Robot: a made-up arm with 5 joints. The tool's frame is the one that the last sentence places.
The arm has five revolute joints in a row. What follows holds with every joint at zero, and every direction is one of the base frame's.
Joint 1 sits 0.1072 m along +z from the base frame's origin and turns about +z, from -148.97 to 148.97 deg.
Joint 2 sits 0.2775 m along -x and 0.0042 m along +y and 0.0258 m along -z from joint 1 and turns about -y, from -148.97 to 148.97 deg.
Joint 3 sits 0.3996 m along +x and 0.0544 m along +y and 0.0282 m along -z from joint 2 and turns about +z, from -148.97 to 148.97 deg.
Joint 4 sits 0.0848 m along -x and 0.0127 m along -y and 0.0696 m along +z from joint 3 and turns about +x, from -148.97 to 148.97 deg.
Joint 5 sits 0.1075 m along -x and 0.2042 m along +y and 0.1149 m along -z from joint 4 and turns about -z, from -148.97 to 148.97 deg.
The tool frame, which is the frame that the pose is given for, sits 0.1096 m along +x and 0.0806 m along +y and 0.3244 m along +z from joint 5; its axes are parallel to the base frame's.
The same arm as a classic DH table. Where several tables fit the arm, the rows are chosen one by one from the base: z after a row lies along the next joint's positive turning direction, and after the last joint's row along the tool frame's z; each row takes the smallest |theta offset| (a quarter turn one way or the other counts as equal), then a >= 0, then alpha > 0; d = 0 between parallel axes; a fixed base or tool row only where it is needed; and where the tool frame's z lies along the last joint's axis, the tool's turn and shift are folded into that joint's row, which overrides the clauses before.
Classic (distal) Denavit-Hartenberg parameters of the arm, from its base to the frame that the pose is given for. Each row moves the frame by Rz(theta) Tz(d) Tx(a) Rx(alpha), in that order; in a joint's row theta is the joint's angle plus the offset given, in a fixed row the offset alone. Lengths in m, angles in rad.
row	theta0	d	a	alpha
joint 1	0	0.0814	-0.2775	1.5708
joint 2	0	-0.0586	0.3996	-1.5708
joint 3	-1.5708	0.0414	0.0127	-1.5708
joint 4	0	-0.1923	-0.2042	-1.5708
joint 5	0.9367	0	-0.136	3.1416
tool (fixed)	2.5075	0.2095	0	0
Joint limits (rad, base to tool): -2.6..2.6 -2.6..2.6 -2.6..2.6 -2.6..2.6 -2.6..2.6

